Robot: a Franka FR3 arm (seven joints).
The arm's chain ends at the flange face. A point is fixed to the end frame.
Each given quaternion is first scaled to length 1.
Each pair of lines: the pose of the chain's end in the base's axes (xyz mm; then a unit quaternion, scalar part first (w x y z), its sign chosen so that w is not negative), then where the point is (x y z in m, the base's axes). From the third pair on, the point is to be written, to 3 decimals.
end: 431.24 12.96 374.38 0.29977 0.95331 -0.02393 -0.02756
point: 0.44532 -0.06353 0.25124
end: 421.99 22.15 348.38 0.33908 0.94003 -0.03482 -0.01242
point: 0.43916 -0.06457 0.23263
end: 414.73 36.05 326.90 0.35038 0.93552 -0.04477 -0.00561
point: 0.433 -0.054 0.214
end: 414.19 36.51 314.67 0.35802 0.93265 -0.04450 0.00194
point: 0.434 -0.055 0.203
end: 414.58 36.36 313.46 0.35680 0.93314 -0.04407 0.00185
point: 0.435 -0.055 0.202
